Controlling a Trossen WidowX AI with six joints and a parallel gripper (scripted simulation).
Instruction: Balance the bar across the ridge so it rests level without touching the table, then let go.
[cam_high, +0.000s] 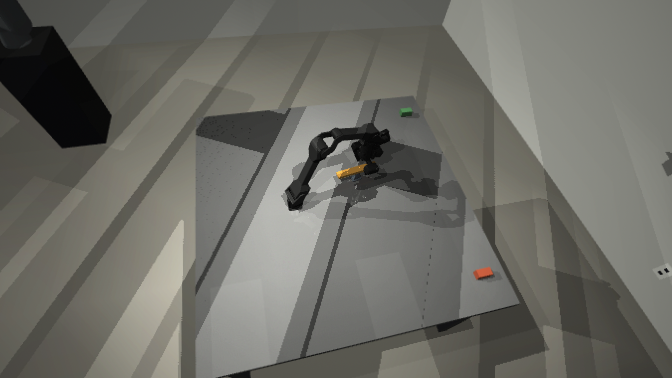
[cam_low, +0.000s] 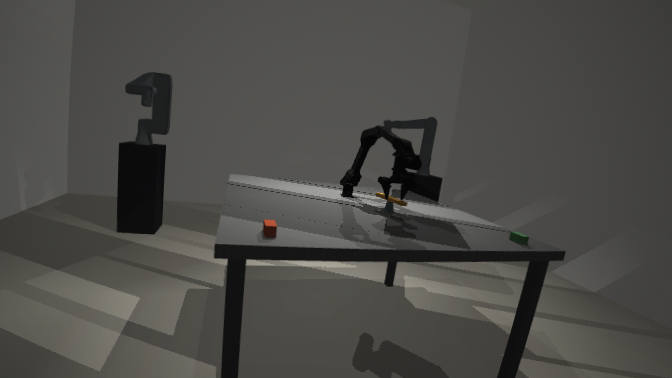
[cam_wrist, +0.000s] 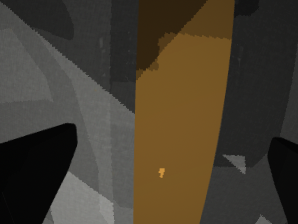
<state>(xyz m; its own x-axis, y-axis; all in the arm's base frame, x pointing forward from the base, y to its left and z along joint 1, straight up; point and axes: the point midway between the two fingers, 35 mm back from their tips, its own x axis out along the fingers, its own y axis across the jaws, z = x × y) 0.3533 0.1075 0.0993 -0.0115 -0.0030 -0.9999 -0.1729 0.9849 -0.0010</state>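
Now: gripper tip 3 cm past the orange bar. Round my gripper tip: green block 39 cm to the left, 39 cm ahead, 5 cm below; then red block 61 cm to the right, 39 cm ahead, 5 cm below.
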